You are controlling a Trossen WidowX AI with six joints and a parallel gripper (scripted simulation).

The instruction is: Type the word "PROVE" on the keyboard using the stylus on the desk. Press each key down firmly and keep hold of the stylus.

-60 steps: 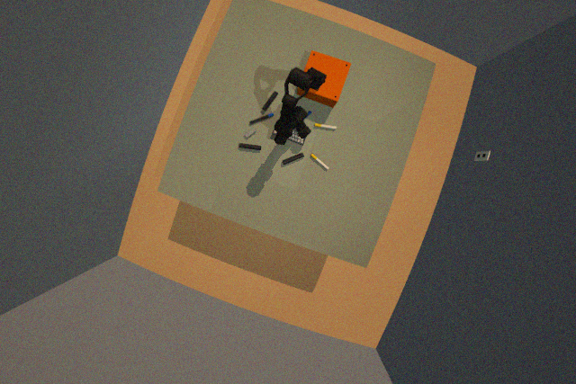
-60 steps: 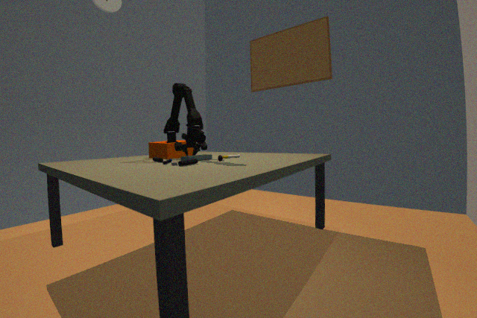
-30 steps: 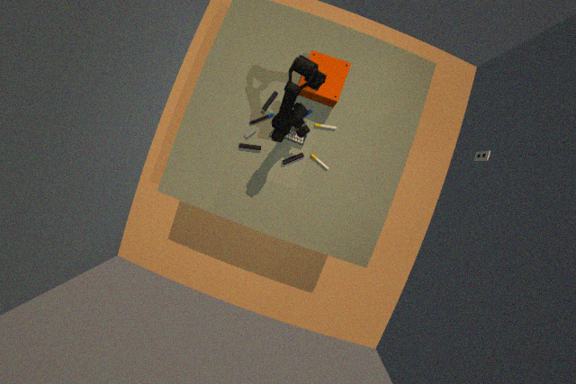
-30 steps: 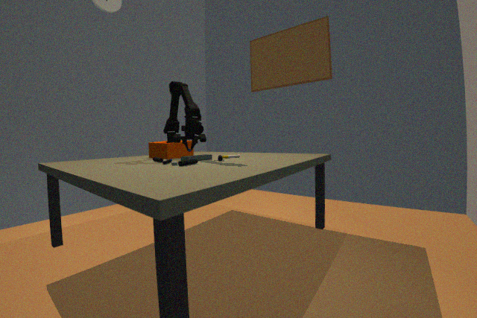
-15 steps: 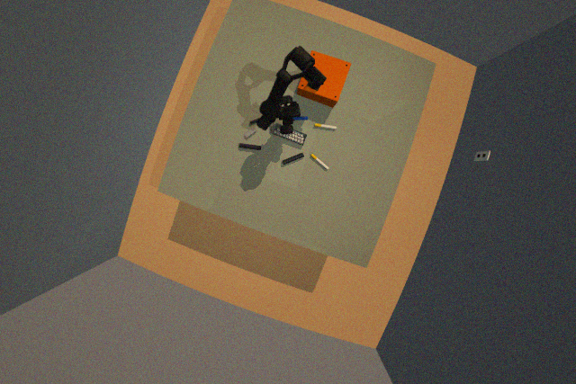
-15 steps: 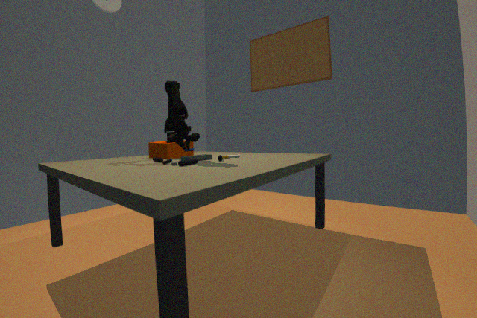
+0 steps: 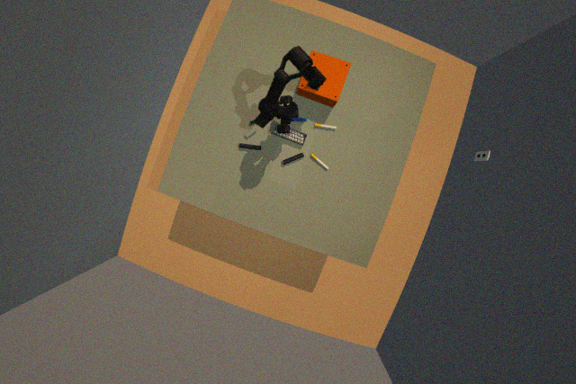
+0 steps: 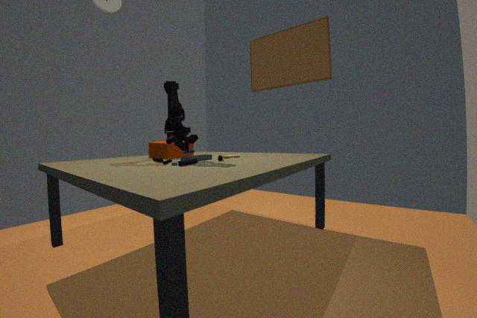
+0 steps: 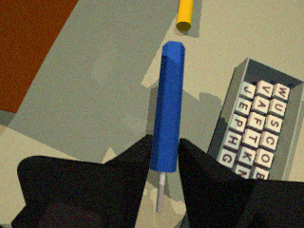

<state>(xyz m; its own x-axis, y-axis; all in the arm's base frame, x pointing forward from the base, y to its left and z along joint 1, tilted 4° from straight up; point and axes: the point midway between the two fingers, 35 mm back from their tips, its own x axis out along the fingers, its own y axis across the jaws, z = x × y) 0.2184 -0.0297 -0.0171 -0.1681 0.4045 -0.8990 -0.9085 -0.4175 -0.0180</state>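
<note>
The blue-capped black pen lies 5 cm ahead of my gripper tip, 14 cm to the right of it and 4 cm below it. Round my gripper tip: blue stylus (1 cm to the right); grey stylus tip (2 cm ahead, 3 cm to the right); grey block (17 cm ahead, 17 cm to the right, 4 cm below).
</note>
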